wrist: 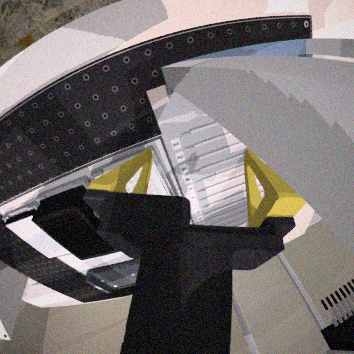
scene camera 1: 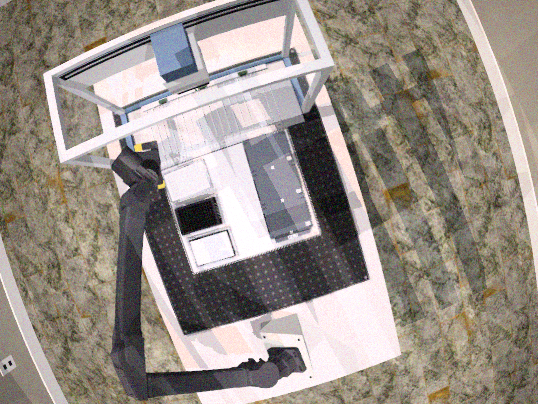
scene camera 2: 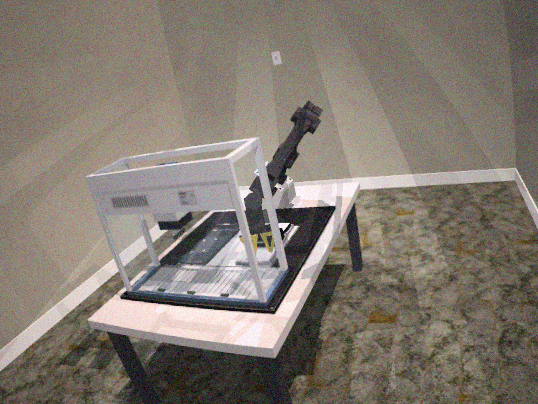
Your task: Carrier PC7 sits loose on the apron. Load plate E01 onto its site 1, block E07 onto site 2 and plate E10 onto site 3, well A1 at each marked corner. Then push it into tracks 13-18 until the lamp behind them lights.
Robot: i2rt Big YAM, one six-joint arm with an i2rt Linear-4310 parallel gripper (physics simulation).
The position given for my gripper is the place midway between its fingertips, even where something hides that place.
My gripper (wrist: pixel 196 152) is open, with nothing in its grasp. Also in view: a white well plate (scene camera 1: pixel 191 179). I also see a grey carrier (scene camera 1: pixel 278 187).
